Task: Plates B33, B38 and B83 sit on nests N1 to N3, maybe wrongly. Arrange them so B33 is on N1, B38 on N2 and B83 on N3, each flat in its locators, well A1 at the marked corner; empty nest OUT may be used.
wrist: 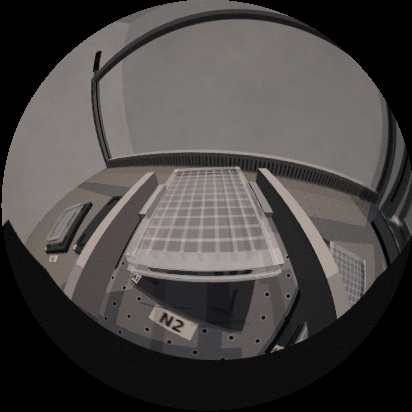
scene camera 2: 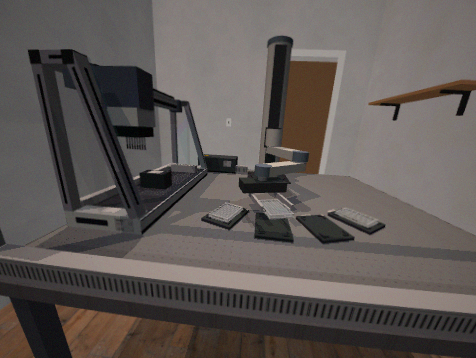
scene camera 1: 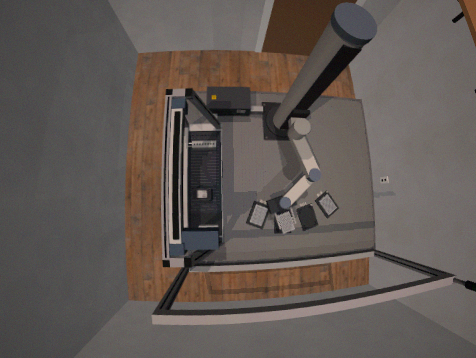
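Observation:
My gripper is shut on a clear gridded plate, whose label I cannot read. It holds the plate level, above nest N2 and turned relative to it. The dark nest below has no plate on it. The empty nest OUT stands beside N2. One plate sits on the nest at the left in both scene views. Another plate sits on the far right nest. Their labels are unreadable.
A framed liquid-handling machine stands left of the nests, with a small block on its deck. A dark box is at the back. The arm's column rises behind the nests.

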